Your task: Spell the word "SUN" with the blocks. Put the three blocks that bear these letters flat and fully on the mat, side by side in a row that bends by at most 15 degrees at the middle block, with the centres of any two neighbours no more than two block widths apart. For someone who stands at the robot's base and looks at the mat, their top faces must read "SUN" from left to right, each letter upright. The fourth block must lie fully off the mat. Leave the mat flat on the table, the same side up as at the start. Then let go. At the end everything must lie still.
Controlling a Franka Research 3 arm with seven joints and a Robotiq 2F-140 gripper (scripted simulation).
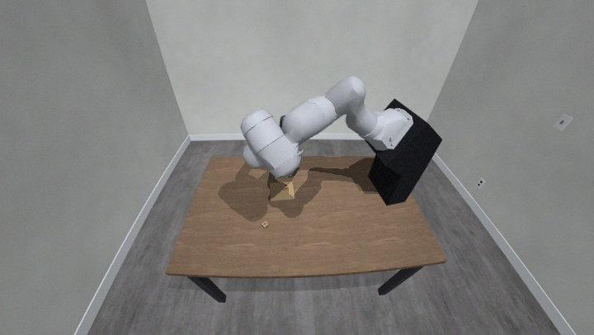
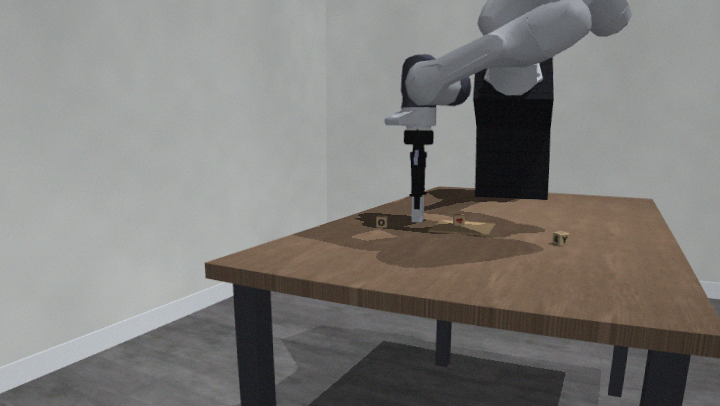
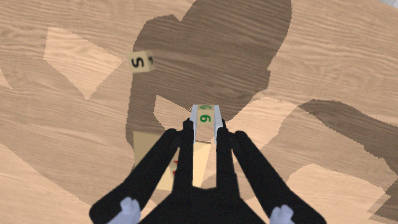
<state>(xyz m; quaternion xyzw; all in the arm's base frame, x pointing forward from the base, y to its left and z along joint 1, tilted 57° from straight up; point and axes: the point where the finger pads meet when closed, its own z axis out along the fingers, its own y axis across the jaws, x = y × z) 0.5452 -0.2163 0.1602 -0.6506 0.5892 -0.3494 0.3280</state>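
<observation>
My hand is 100 mm short of the S block, 70 mm to the left of it and 20 mm above it. Also, from my hand: U block: 20 mm below; then tan mat: 130 mm to the left, 50 mm ahead, 30 mm below.
</observation>
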